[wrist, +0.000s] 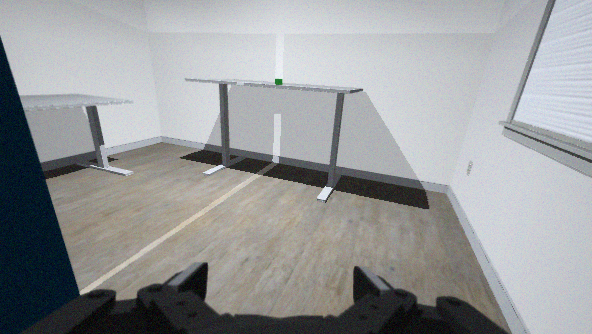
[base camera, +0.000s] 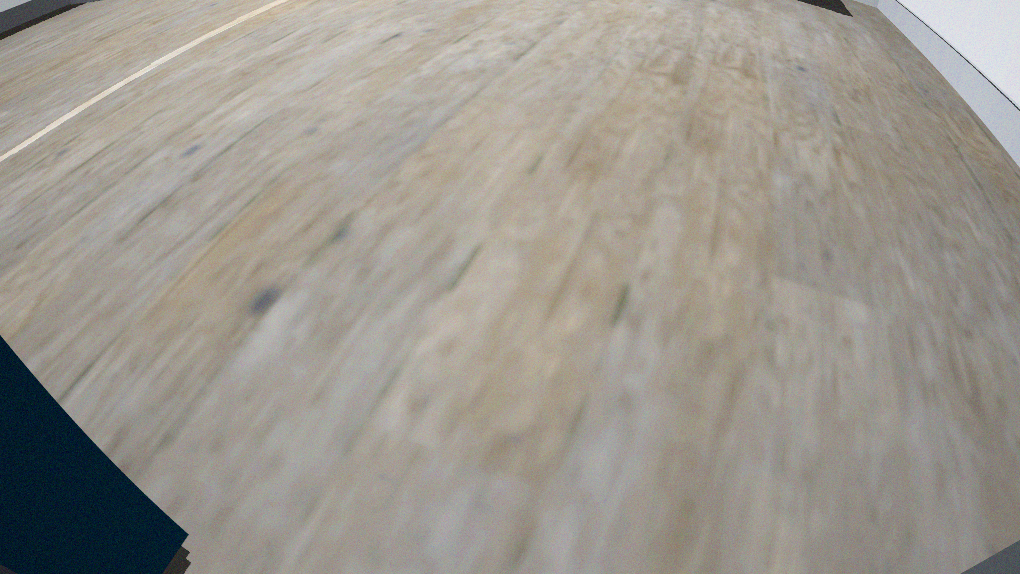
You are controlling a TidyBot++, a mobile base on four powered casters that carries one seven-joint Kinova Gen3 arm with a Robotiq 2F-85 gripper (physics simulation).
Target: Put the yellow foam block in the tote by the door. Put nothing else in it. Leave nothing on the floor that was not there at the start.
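Frame: origin at the arm's base, x up, y right, z ahead, level; millimetres.
Where they show: gripper, fingertip midpoint: (wrist: 281,281).
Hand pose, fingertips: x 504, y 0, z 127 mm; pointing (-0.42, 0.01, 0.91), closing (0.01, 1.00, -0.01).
After its pixels a point has its place.
The yellow foam block and the tote do not show in either view. My gripper (wrist: 281,281) {x 504, y 0, z 127 mm} is open in the wrist view, with its fingers wide apart and no object between them. It is well short of the tall table at the far wall. A small green block (wrist: 278,81) {x 577, y -84, z 2204 mm} sits on that table's top, near its middle.
The tall table (wrist: 335,140) {x 92, y 456, z 2246 mm} has grey legs with white feet. Another table (wrist: 96,127) {x 47, y -1838, z 2477 mm} stands at the left. A dark blue panel (base camera: 64,471) {x -269, y -227, z 208 mm} (wrist: 30,225) {x 478, y -225, z 212 mm} stands close on my left. A wall with a window (wrist: 560,85) {x 647, y 1193, z 1141 mm} runs along the right.
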